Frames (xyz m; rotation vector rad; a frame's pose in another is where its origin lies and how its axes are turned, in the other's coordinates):
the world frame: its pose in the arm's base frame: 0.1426 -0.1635 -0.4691 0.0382 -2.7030 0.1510
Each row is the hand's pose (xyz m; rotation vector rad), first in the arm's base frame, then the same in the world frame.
Working: the arm's base frame: its pose in the world frame: 0.3264 0.1226 -0.3815 -0.0382 2.7030 -0.1510

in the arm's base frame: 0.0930 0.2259 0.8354 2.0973 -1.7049 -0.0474
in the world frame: 0.5934 0.2586 -1.1987 0.2490 0.0859 -1.6889
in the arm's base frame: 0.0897 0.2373 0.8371 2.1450 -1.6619 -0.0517
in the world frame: 0.5970 0.2700 -1.2001 0.2571 0.0814 -1.7351
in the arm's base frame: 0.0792 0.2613 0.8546 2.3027 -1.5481 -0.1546
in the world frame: 0.6139 0.2926 -1.2142 0.2099 0.0295 -1.8892
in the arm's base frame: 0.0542 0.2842 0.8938 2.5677 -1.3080 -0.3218
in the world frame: 0.6530 0.3127 -1.2416 0.1369 -0.0690 -2.1606
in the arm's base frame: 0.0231 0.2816 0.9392 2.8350 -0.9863 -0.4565
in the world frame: 0.7003 0.3071 -1.2692 0.0941 -0.1864 -2.4553
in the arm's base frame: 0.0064 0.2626 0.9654 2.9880 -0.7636 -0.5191
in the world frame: 0.7266 0.2864 -1.2837 0.0834 -0.2731 -2.6338
